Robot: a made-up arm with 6 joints.
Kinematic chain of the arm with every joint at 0, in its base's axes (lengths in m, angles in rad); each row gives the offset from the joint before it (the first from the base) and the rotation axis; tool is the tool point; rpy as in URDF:
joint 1: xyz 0 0 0.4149 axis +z
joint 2: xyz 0 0 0 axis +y
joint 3: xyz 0.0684 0 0.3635 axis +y
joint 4: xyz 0.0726 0 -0.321 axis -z
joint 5: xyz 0 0 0 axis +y
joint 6: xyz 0.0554 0 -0.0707 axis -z
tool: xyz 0 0 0 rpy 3.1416 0 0
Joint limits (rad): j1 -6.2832..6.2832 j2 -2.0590..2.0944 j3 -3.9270..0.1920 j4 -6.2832..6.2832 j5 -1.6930..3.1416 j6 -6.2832..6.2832
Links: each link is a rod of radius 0.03 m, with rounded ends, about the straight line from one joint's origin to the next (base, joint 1, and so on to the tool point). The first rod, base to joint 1, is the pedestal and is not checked.
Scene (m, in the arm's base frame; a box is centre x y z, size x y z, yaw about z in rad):
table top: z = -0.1
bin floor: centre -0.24 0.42 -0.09 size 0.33 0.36 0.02 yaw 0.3
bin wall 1: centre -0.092 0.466 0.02 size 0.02 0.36 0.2 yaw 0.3
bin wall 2: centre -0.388 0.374 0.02 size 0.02 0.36 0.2 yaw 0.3
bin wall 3: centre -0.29 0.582 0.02 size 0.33 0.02 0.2 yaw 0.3
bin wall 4: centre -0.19 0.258 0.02 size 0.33 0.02 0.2 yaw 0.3
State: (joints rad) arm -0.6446 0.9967 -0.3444 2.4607 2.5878 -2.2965
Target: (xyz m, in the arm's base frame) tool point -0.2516 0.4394 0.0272
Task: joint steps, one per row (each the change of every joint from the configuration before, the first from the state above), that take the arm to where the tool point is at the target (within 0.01 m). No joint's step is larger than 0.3 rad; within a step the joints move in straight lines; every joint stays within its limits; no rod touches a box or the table.
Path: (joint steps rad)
1: 0.2892 0.0036 -0.0847 -0.0189 -0.0269 0.0000
2: 0.2891 0.0035 -0.0846 -0.0189 -0.0269 0.0000
3: 0.2892 0.0036 -0.0847 -0.0189 -0.0269 0.0000
4: 0.2891 0.0035 -0.0847 -0.0189 -0.0269 0.0000
5: 0.2892 0.0036 -0.0846 -0.0189 -0.0269 0.0000
6: 0.2892 0.0036 -0.0847 -0.0189 -0.0269 0.0000
7: 0.2891 0.0035 -0.0847 -0.0190 -0.0269 0.0000
8: 0.2892 0.0036 -0.0846 -0.0189 -0.0269 0.0000
9: 0.2891 0.0035 -0.0847 -0.0189 -0.0269 0.0000
10: 0.0080 0.2568 -0.2146 0.0646 -0.0984 0.0000
11: 0.0080 0.2568 -0.2146 0.0646 -0.0984 0.0000

